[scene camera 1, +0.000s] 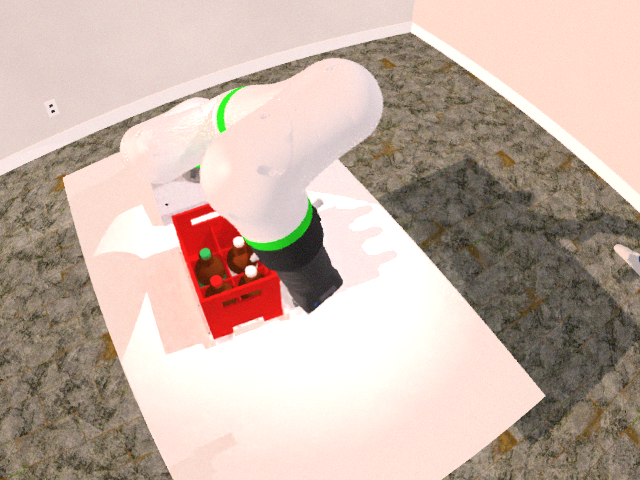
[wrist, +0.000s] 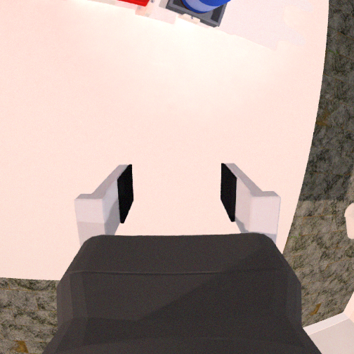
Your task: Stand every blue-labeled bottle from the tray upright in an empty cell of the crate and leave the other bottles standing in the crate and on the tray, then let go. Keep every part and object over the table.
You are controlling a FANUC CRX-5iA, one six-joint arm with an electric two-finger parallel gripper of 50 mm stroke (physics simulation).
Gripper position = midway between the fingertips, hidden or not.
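Labels:
Looking through scene camera 1, I find a green-capped bottle [208,265] and also my gripper [319,298]. My gripper is visible in the wrist view as well [176,181], while the bottle is out of frame in the wrist view.

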